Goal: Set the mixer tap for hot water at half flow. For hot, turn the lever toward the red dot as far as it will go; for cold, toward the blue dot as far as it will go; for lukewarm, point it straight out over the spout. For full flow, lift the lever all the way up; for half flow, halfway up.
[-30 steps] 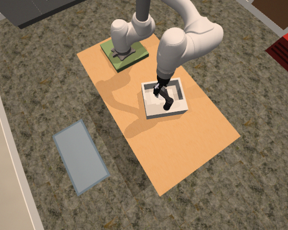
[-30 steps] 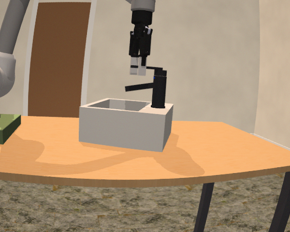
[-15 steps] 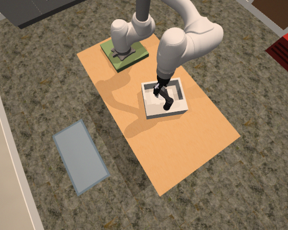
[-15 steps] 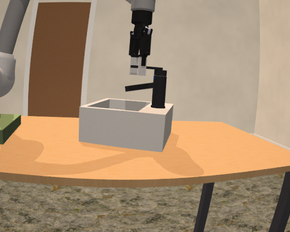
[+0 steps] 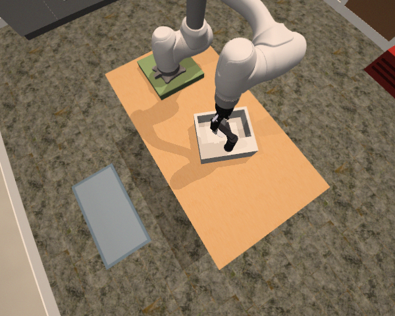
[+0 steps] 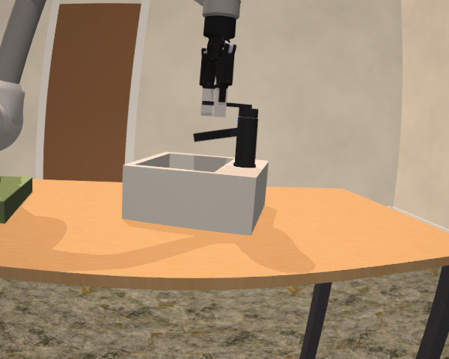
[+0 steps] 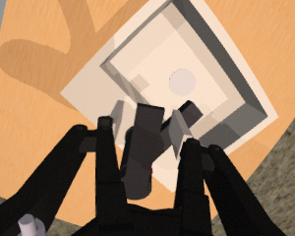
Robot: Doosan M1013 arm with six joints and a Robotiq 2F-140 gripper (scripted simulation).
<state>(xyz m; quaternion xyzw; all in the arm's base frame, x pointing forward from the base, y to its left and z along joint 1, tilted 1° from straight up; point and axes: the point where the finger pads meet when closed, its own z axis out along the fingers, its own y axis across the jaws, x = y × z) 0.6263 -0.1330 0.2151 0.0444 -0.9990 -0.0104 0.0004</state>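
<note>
Right now my hand is 40 mm short of the lever. From my hand the other things lie so: black mixer tap 70 mm ahead, 10 mm to the left, 40 mm below; white basin 10 mm behind, 70 mm to the left, 230 mm below.
</note>
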